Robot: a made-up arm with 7 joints. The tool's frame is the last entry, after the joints. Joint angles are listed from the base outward.
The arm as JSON. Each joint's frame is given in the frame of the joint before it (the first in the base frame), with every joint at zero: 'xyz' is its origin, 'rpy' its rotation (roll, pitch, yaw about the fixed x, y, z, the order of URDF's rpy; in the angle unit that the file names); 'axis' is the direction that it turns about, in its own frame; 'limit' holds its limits. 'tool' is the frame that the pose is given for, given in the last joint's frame.
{
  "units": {
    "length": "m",
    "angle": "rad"
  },
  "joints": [
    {
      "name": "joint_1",
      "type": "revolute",
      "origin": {
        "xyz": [
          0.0,
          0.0,
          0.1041
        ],
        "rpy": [
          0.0,
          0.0,
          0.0
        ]
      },
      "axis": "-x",
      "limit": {
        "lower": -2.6,
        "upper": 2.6
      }
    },
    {
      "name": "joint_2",
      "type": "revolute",
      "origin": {
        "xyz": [
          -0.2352,
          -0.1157,
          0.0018
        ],
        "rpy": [
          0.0,
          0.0,
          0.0
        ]
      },
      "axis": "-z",
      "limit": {
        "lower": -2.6,
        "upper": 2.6
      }
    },
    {
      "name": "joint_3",
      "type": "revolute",
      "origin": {
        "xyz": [
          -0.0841,
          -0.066,
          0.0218
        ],
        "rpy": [
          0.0,
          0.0,
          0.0
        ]
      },
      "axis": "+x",
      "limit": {
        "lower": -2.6,
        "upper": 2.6
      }
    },
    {
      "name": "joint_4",
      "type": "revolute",
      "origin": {
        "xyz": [
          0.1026,
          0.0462,
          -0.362
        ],
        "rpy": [
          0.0,
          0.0,
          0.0
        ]
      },
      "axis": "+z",
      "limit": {
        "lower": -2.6,
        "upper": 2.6
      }
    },
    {
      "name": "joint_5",
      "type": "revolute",
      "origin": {
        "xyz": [
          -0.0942,
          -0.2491,
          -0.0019
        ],
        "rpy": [
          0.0,
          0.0,
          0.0
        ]
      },
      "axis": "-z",
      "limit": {
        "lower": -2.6,
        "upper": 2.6
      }
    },
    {
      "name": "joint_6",
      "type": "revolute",
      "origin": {
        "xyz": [
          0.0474,
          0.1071,
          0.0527
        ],
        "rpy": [
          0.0,
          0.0,
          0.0
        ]
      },
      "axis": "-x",
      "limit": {
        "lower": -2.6,
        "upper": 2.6
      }
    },
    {
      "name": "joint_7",
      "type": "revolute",
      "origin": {
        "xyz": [
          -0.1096,
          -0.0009,
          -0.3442
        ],
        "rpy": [
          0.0,
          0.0,
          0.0
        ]
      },
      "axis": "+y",
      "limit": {
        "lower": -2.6,
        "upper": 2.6
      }
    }
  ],
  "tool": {
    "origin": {
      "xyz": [
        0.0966,
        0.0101,
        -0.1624
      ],
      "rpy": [
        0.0,
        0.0,
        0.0
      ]
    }
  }
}
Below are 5 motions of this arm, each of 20 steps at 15 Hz.
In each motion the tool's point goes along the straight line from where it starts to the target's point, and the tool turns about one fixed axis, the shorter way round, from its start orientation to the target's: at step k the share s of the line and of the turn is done. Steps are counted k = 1, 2, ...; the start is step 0. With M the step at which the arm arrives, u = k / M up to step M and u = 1 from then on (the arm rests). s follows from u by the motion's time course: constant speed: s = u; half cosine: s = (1 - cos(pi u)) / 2; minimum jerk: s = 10 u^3 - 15 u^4 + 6 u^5.
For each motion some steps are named. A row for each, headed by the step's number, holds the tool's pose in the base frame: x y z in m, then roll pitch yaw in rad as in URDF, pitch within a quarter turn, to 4 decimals.
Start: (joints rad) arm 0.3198 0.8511 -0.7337 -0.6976 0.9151 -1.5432 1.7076
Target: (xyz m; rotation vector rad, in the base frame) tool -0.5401 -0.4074 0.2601 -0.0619 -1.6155 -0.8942
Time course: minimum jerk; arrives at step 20
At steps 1, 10, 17, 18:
1: -0.1593 -0.5440 -0.0274 0.6184 -0.1468 -0.7927
10: -0.3495 -0.4758 0.1162 0.7941 -0.6930 -1.2151
17: -0.5300 -0.4110 0.2524 1.4626 -1.0333 -2.0676
18: -0.5368 -0.4086 0.2576 1.5023 -1.0373 -2.1140

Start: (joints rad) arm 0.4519 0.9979 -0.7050 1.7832 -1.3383 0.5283 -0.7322
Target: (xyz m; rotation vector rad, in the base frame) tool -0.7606 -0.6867 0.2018 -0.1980 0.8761 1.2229
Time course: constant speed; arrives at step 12
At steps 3, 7, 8, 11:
3: -0.5652 -0.6754 -0.0791 0.4576 -0.0275 1.7842
7: -0.6520 -0.6804 0.0457 0.4793 0.3152 1.6598
8: -0.6737 -0.6817 0.0769 0.4779 0.4011 1.6277
11: -0.7389 -0.6854 0.1706 0.4525 0.6577 1.5194

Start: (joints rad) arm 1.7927 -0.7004 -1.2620 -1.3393 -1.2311 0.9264 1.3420
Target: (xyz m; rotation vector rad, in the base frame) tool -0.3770 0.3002 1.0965 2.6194 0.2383 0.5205
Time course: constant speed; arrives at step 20
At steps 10, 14, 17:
10: -0.2637 0.2524 1.0632 2.5570 -0.3674 0.5465
14: -0.3090 0.2715 1.0765 2.5864 -0.3530 0.4342
17: -0.3430 0.2859 1.0865 2.6070 -0.3402 0.3508

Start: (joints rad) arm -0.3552 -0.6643 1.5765 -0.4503 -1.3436 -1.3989 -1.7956
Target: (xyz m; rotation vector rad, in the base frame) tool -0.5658 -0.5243 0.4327 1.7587 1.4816 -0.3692
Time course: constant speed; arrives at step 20
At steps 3, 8, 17, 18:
3: -0.6795 -0.2287 0.2308 -2.9930 0.6824 0.7860
8: -0.6461 -0.3156 0.2902 3.0907 0.6726 0.9079
17: -0.5859 -0.4721 0.3971 2.7316 0.7028 1.1253
18: -0.5792 -0.4895 0.4089 2.6916 0.7098 1.1487

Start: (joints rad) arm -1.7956 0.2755 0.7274 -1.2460 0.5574 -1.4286 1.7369
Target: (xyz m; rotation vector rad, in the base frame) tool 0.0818 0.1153 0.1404 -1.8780 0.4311 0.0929
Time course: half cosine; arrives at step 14
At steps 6, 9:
6: 0.1204 0.1123 0.1891 -2.0470 0.2125 0.0188
9: 0.0997 0.1139 0.1629 -1.9877 0.2431 -0.1320

